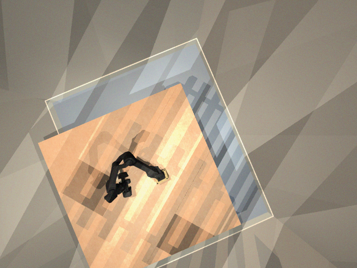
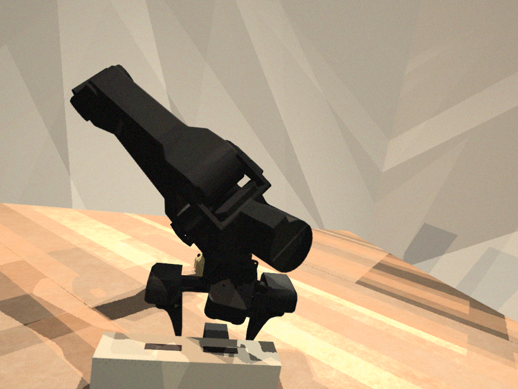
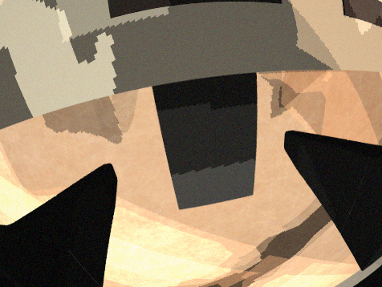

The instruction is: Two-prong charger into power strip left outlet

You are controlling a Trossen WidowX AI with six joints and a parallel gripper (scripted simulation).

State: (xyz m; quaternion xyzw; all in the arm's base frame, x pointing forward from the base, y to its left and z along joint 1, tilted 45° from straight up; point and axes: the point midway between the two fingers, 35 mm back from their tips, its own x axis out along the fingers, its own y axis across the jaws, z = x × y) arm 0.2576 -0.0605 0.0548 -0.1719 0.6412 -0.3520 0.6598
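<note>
Right now my gripper tip is 3 cm short of the two-prong charger, 1 cm to the left of it and 1 cm below it.
</note>
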